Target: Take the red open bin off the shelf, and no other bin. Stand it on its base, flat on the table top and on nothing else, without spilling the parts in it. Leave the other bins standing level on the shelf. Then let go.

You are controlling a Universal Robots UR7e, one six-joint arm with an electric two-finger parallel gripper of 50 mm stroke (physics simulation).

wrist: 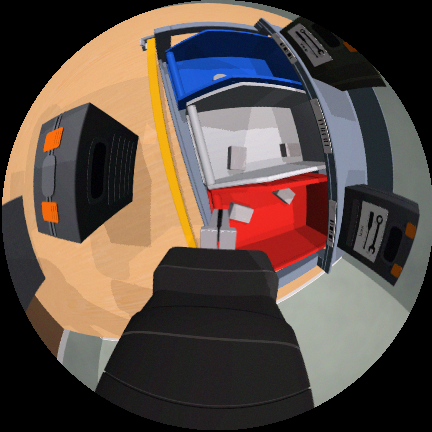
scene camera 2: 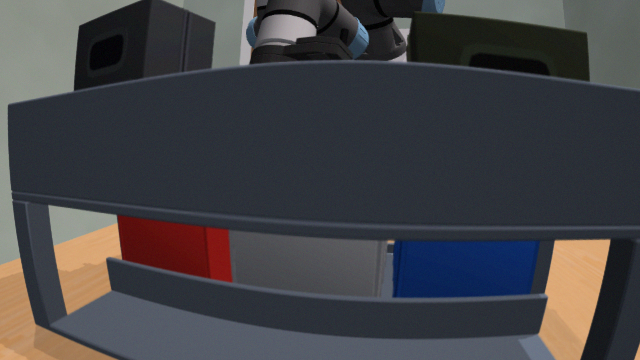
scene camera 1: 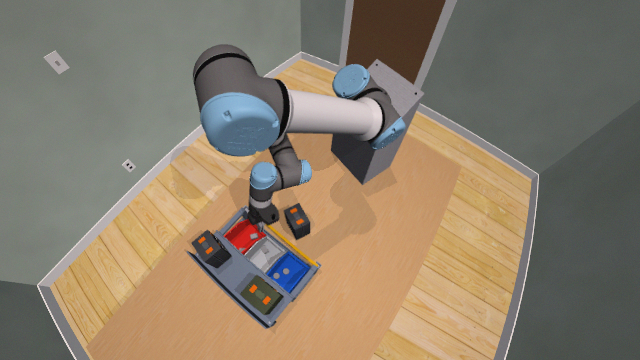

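Where they show: gripper, fingertip midpoint: (wrist: 219, 218) (scene camera 1: 260, 229); arm's base, origin of the base link: (scene camera 2: 378, 50).
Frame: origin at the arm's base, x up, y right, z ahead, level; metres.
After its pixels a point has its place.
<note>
The red open bin (scene camera 1: 241, 231) @(x -0.352, y 0.326, z 0.529 m) (scene camera 2: 165, 245) @(x -0.310, y 0.313, z 0.649 m) (wrist: 280, 227) @(x -0.353, y 0.333, z 0.575 m) stands in the end bay of the shelf's lower level, beside the light grey bin (scene camera 1: 257, 260) @(x -0.353, y 0.209, z 0.607 m) (scene camera 2: 305, 260) @(x -0.306, y 0.206, z 0.681 m) (wrist: 265, 125) @(x -0.353, y 0.178, z 0.624 m). Two small grey parts lie in it. The blue bin (scene camera 1: 295, 269) @(x -0.354, y 0.058, z 0.577 m) (scene camera 2: 465, 267) @(x -0.310, y 0.104, z 0.702 m) (wrist: 245, 67) @(x -0.353, y 0.069, z 0.659 m) stands beyond the grey one. My gripper (wrist: 219, 218) @(x -0.312, y 0.243, z 0.497 m) is shut at the red bin's front wall, its two fingers together. No bin wall shows between them, and they hide part of that wall. In scene camera 2 the fingertips are hidden behind the shelf (scene camera 1: 235, 270) @(x -0.261, y 0.239, z 0.684 m) (scene camera 2: 320, 150) @(x -0.234, y 0.204, z 0.768 m) (wrist: 350, 155) @(x -0.260, y 0.248, z 0.681 m).
A yellow rail (scene camera 1: 292, 246) @(x -0.315, y 0.100, z 0.505 m) (wrist: 161, 125) @(x -0.318, y 0.125, z 0.497 m) runs along the shelf front. A black case (scene camera 1: 298, 222) @(x -0.231, y 0.103, z 0.433 m) (wrist: 112, 170) @(x -0.291, y 0.140, z 0.438 m) stands on the table before it. Another black case (scene camera 1: 210, 248) @(x -0.139, y 0.306, z 0.662 m) (scene camera 2: 170, 45) @(x -0.170, y 0.294, z 0.690 m) (wrist: 400, 215) @(x -0.169, y 0.284, z 0.640 m) and a dark green case (scene camera 1: 261, 296) @(x -0.164, y 0.095, z 0.720 m) (scene camera 2: 500, 40) @(x -0.178, y 0.116, z 0.755 m) (wrist: 332, 62) @(x -0.217, y 0.131, z 0.668 m) stand on the shelf top.
</note>
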